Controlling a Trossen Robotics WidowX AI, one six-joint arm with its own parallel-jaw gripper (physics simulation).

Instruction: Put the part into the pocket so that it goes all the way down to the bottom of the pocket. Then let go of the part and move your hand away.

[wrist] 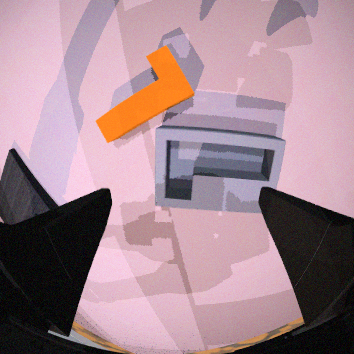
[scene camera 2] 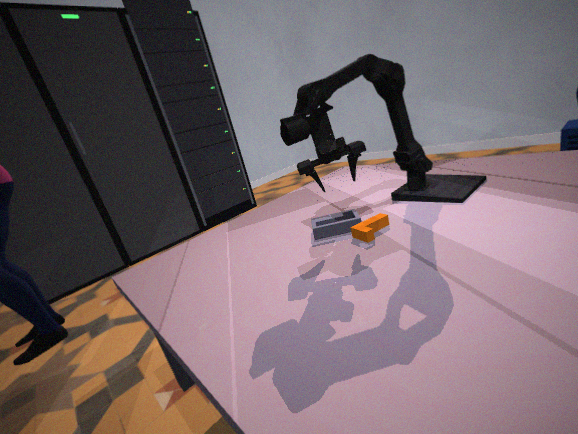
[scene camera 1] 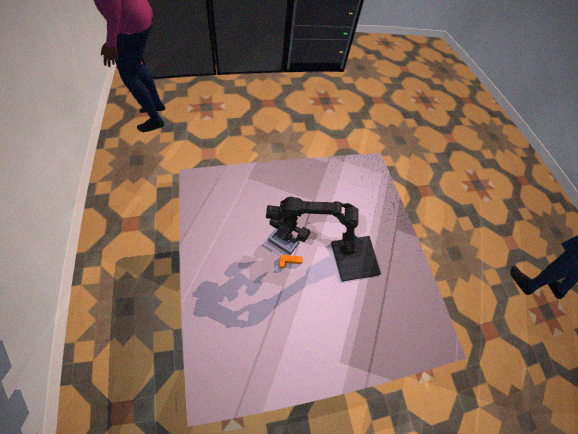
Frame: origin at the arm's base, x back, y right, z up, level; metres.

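Seen in the pictures: gripper, between the fingertips: (wrist: 186, 195) (scene camera 2: 339, 186); arm's base, origin of its link: (scene camera 2: 416, 187) (scene camera 1: 346, 249).
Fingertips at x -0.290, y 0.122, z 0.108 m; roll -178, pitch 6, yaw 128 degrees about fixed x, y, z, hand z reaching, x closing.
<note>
Pixels of each thing's top centre, then the offset from my fingertips to it. Level surfaces: height alone.
- orange L-shaped part, centre of its top: (wrist: 133, 93) (scene camera 2: 373, 222) (scene camera 1: 291, 261) dx -0.013, dy -0.087, dz -0.102 m
- grey block, centre of its top: (wrist: 219, 174) (scene camera 2: 334, 218) (scene camera 1: 284, 238) dx -0.002, dy +0.037, dz -0.096 m
- pink table, height of its surface: dz -0.132 m
The orange L-shaped part (scene camera 1: 290, 260) (scene camera 2: 370, 228) (wrist: 145, 104) lies flat on the table beside the grey block (scene camera 1: 280, 247) (scene camera 2: 337, 230) (wrist: 210, 192). The block has an L-shaped pocket, open at the top and empty. In the wrist view the pocket's long leg runs left to right and its short leg points down at the left; the part is up and left of the block, its short leg pointing up. My gripper (scene camera 1: 292, 237) (scene camera 2: 339, 186) (wrist: 186, 195) is wide open and empty, pointing down above the block, not touching it or the part. In scene camera 1 the arm partly hides the block.
The arm's black base plate (scene camera 1: 367, 267) (scene camera 2: 452, 187) (wrist: 22, 185) stands on the pink table (scene camera 1: 300, 360) (scene camera 2: 200, 310), to the right of the part in both scene views. Dark cabinets (scene camera 1: 250, 40) (scene camera 2: 80, 125) and a person (scene camera 1: 132, 60) stand beyond the table.
</note>
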